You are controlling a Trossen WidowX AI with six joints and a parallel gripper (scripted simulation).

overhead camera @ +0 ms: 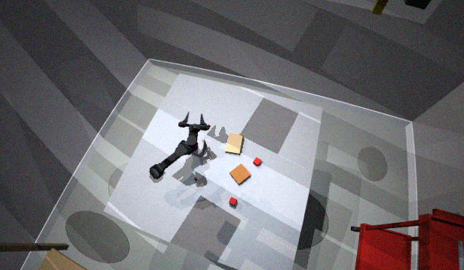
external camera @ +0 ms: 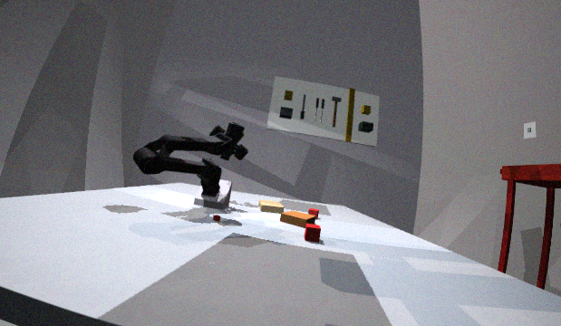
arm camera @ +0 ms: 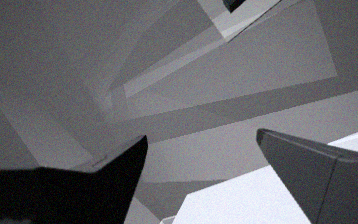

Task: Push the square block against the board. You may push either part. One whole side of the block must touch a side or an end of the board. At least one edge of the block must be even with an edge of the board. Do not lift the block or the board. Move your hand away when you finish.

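Right now my gripper tip is 37 cm short of the orange square block, 17 cm to the left of it and 29 cm above it. Round my gripper tip: tan board: 25 cm ahead, 2 cm to the left, 29 cm below.
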